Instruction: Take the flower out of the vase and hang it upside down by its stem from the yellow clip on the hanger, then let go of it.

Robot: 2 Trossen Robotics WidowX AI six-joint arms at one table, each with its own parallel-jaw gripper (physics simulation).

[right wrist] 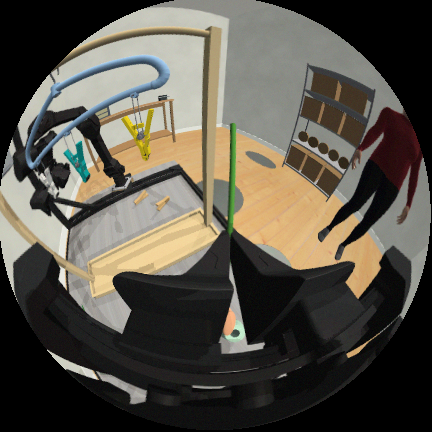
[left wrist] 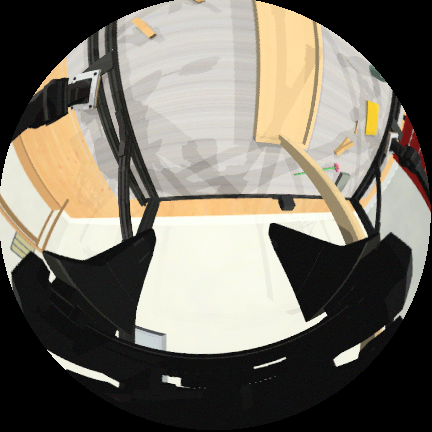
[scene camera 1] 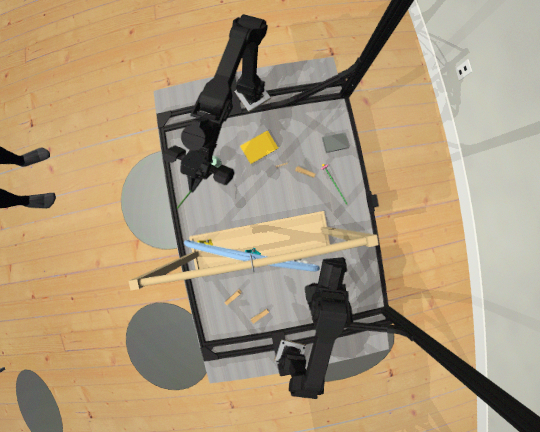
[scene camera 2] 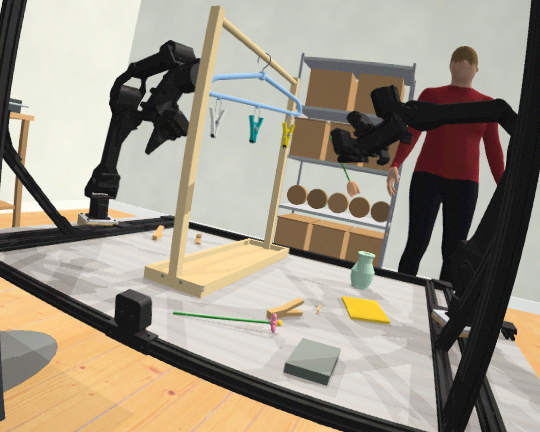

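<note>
The orange-headed flower is out of the vase. My right gripper is shut on its green stem. The stem's bare end points up and the head hangs below the fingers. The yellow clip hangs from the blue hanger, at its right end in scene camera 2. The right gripper is apart from it, to its right there. The pale green vase stands on the table. My left gripper is open and empty, beyond the stand in scene camera 2.
A teal clip and a white clip share the hanger. The wooden stand carries it. A pink flower, a yellow sheet, a grey block and wooden pieces lie on the table.
</note>
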